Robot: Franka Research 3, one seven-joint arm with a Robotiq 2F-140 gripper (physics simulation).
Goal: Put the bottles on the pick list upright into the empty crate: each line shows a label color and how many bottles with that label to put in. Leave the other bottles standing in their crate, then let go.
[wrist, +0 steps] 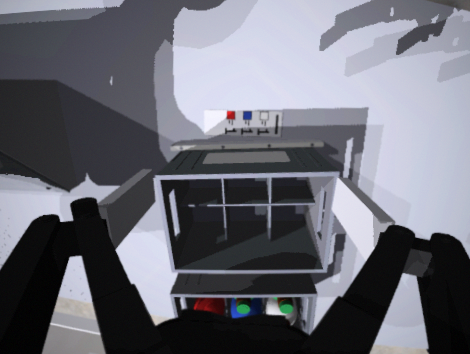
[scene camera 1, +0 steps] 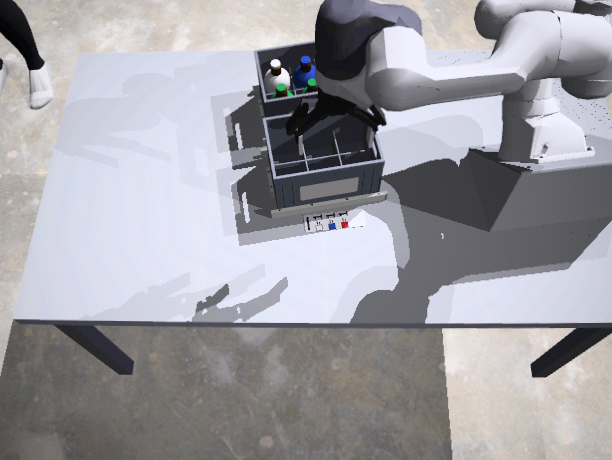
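My gripper point(scene camera 1: 335, 137) point(wrist: 243, 189) is open and empty, its fingers spread wide above the empty crate point(scene camera 1: 371, 181) point(wrist: 247, 271), which has dividers. The bottle crate point(scene camera 1: 275, 107) point(wrist: 245, 284) stands behind it. A white bottle point(scene camera 1: 276, 80) point(wrist: 273, 306), a blue bottle point(scene camera 1: 303, 76) point(wrist: 235, 308) and two green-capped bottles point(scene camera 1: 281, 88) point(wrist: 286, 308) stand in it. A red bottle point(wrist: 209, 306) shows at its edge in the wrist view; the arm hides it in the scene view. The pick list point(scene camera 1: 326, 222) point(wrist: 215, 120) shows white, blue and red squares, each apparently marked 1.
A low grey rail point(scene camera 1: 292, 210) point(wrist: 247, 145) runs along the empty crate's front, between it and the list. The robot's dark base block point(scene camera 1: 555, 195) stands to the right on the table point(scene camera 1: 125, 225). The two crates stand close together.
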